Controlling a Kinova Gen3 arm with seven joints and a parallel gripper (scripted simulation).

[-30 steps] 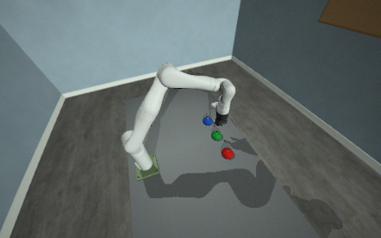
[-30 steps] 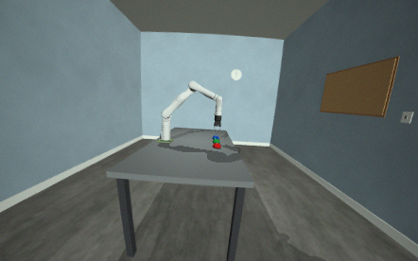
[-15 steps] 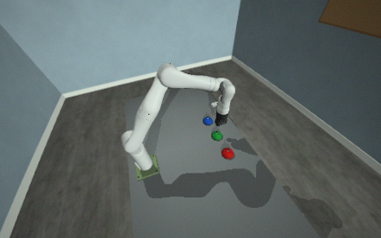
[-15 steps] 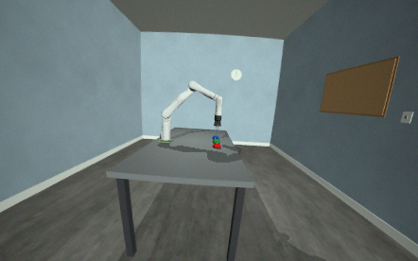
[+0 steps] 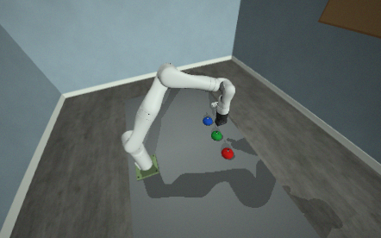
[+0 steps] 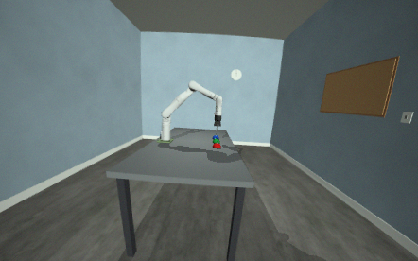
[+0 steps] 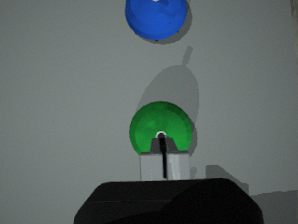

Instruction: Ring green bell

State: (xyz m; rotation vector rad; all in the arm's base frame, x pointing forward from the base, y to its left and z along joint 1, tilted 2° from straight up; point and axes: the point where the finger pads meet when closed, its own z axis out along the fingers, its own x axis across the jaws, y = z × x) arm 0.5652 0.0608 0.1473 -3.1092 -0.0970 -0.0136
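The green bell is 11 cm below my hand. Also, from my hand: red bell 17 cm to the right, 11 cm below, 1 cm ahead; blue bell 17 cm to the left, 11 cm below, 1 cm behind.
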